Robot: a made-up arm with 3 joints. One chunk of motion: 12 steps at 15 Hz.
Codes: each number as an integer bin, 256 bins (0 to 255) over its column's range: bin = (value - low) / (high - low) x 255, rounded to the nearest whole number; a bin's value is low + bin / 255 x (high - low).
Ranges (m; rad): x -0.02..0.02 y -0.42..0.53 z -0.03..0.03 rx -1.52..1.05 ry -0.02..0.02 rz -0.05..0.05
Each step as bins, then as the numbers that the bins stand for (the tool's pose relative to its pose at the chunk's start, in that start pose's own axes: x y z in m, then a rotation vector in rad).
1 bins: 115 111 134 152 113 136
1 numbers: -0.0020 -0.0065 0.0015 0.0119 -0.0023 0.0033
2 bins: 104 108 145 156 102 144
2 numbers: -0.0037 -0.0176 0.0041 0.0522 -0.0040 0.0065
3 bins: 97 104 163 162 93 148
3 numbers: -0.0048 -0.0325 0.0084 0.1127 -0.0054 0.0080
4 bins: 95 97 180 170 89 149
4 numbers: -0.0051 -0.0586 0.0124 0.1933 -0.0060 0.0084
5 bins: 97 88 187 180 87 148
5 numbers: -0.0048 -0.0922 0.0140 0.2941 -0.0064 0.0080
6 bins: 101 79 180 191 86 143
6 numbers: -0.0042 -0.1257 0.0124 0.4050 -0.0065 0.0061
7 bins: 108 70 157 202 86 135
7 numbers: -0.0031 -0.1592 0.0069 0.5158 -0.0065 0.0029
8 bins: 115 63 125 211 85 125
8 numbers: -0.0020 -0.1853 -0.0006 0.6065 -0.0067 -0.0010
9 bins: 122 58 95 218 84 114
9 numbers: -0.0009 -0.2039 -0.0076 0.6771 -0.0068 -0.0053
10 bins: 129 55 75 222 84 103
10 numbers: 0.0002 -0.2151 -0.0124 0.7174 -0.0068 -0.0096
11 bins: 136 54 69 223 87 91
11 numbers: 0.0013 -0.2188 -0.0138 0.7275 -0.0064 -0.0143
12 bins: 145 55 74 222 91 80
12 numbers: 0.0027 -0.2151 -0.0126 0.7174 -0.0057 -0.0186
